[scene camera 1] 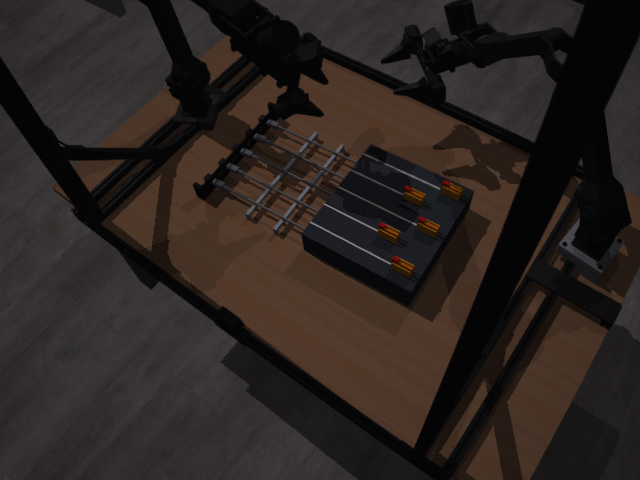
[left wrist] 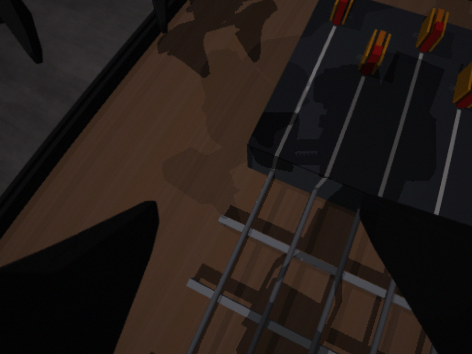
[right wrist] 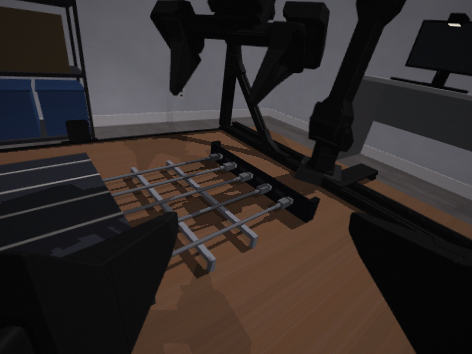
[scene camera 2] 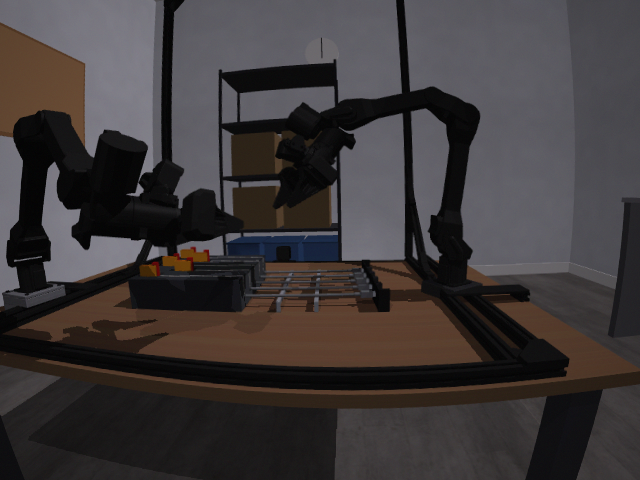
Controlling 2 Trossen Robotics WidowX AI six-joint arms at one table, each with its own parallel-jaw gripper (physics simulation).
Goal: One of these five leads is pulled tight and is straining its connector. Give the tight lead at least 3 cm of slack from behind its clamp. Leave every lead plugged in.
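Pixels of known places: left gripper, fingertip midpoint: (scene camera 1: pixel 324 99) (left wrist: pixel 259 208) (right wrist: pixel 209 99) (scene camera 2: pixel 281 207); right gripper, fingertip midpoint: (scene camera 1: pixel 387 77) (left wrist: pixel 102 43) (right wrist: pixel 263 221) (scene camera 2: pixel 228 227); left arm's base, link origin: (scene camera 1: pixel 196 107) (right wrist: pixel 320 166) (scene camera 2: pixel 452 282); right arm's base, link origin: (scene camera 1: pixel 592 242) (scene camera 2: pixel 33 288).
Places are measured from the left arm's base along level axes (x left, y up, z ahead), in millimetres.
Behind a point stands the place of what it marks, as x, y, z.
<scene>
Five thin grey leads, among them one (scene camera 1: pixel 248 200) @(-270, -2, 193) (left wrist: pixel 235 260) @(-104, -1, 335) (right wrist: pixel 240 224) @(-84, -2, 305), run from connectors in a black bar (scene camera 1: pixel 200 190) @(-260, 10, 81) (right wrist: pixel 311 210) @(6, 0, 206) over two grey rails (scene camera 1: pixel 251 213) @(-298, -10, 204) (scene camera 1: pixel 279 227) @(-328, -9, 272) onto a dark block (scene camera 1: pixel 351 229) @(-348, 39, 431) (left wrist: pixel 302 65) @(-185, 39, 547). All five connectors sit at the bar. Orange clamps with red ends (scene camera 1: pixel 389 233) @(-362, 58, 508) (scene camera 2: pixel 149 270) @(-231, 53, 628) (left wrist: pixel 375 52) @(-253, 69, 535) stand on the block. All leads look nearly straight; I cannot tell which is tight. My left gripper (scene camera 1: pixel 324 97) @(-125, 175, 354) (left wrist: pixel 259 208) @(-125, 175, 354) (right wrist: pixel 209 99) @(-125, 175, 354) is open and empty above the leads. My right gripper (scene camera 1: pixel 388 77) @(-23, 151, 475) (right wrist: pixel 263 221) @(-23, 151, 475) is open and empty beyond the block.
Black frame rails edge the table (scene camera 1: pixel 356 361) @(-601, -27, 468), and a thick black post (scene camera 1: pixel 504 248) @(-772, 707, 585) crosses scene camera 1 at the right. A shelf unit (scene camera 2: pixel 220 155) with brown boxes (scene camera 2: pixel 254 155) and blue bins (scene camera 2: pixel 317 249) stands behind the table. The two grippers are apart.
</scene>
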